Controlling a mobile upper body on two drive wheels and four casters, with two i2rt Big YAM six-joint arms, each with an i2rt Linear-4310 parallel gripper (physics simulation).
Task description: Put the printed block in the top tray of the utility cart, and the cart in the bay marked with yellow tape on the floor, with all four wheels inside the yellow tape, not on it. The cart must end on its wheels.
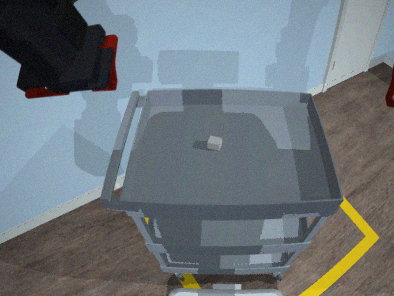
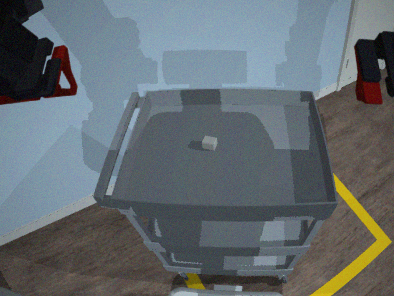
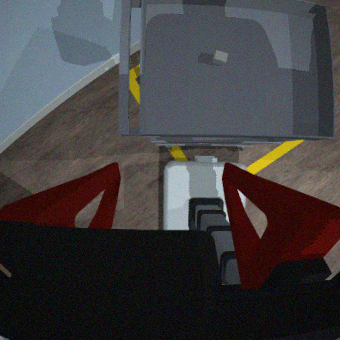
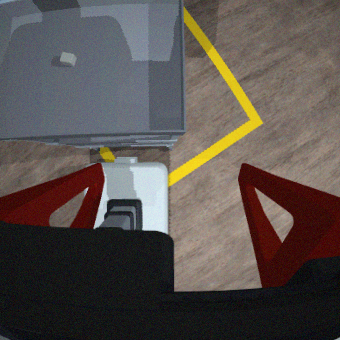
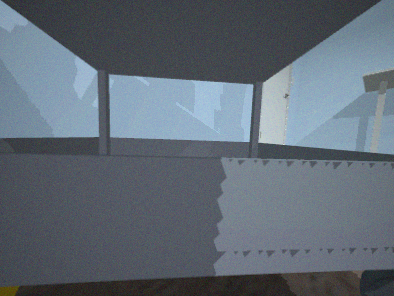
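Observation:
The grey utility cart (image 1: pixel 225 208) (image 2: pixel 220 211) (image 3: pixel 230 136) (image 4: pixel 100 135) (image 5: pixel 110 215) stands upright close in front of me. The small whitish block (image 1: pixel 215 143) (image 2: pixel 209 143) (image 3: pixel 221 57) (image 4: pixel 68 59) lies in its top tray. Yellow tape (image 1: pixel 342 265) (image 2: pixel 355 265) (image 3: pixel 275 156) (image 4: pixel 210 152) shows at the right of the cart and partly under it at the left. A near caster (image 1: pixel 181 276) is close to the left strip; contact cannot be told. The far wheels are hidden. My left gripper (image 3: pixel 170 169) and right gripper (image 4: pixel 171 166) are open and empty, apart from the cart.
My white base (image 3: pixel 182 172) (image 4: pixel 155 200) is right at the cart's near side. The cart's handle (image 1: pixel 120 150) is at its left end. A blue wall (image 1: pixel 200 25) stands close behind, with a white door (image 1: pixel 355 40) (image 5: pixel 275 110) at the right.

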